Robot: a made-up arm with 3 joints. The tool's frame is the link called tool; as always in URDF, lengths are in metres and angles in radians.
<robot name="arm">
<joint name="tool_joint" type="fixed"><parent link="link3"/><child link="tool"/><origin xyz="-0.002 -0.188 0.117"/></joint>
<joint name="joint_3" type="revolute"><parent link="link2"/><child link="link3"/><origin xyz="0.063 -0.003 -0.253"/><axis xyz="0 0 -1"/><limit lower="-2.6" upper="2.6" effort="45" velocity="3.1"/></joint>
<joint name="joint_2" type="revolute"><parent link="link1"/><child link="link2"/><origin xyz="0.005 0.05 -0.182"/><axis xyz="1 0 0"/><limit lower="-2.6" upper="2.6" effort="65" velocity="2"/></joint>
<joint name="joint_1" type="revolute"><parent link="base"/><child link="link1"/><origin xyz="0 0 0.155"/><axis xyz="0 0 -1"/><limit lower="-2.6" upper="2.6" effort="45" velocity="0.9"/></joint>
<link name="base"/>
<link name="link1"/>
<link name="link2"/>
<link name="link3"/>
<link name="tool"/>
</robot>
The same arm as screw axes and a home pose.
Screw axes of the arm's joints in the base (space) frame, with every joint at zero. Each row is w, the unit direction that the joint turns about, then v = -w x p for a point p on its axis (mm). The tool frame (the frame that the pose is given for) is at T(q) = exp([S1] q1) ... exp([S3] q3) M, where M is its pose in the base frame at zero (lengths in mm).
S1 = (0, 0, -1, 0.0, 0.0, 0.0)
S2 = (1, 0, 0, 0.0, -27.0, -50.0)
S3 = (0, 0, -1, -47.0, 68.0, 0.0)
M: xyz 66.0 -141.0 -163.0 (mm) rpy 0.0000 0.0000 0.0000 (rad, as in URDF)
Joint limits (rad, base to tool): -2.6000..2.6000 -2.6000..2.6000 -2.6000..2.6000

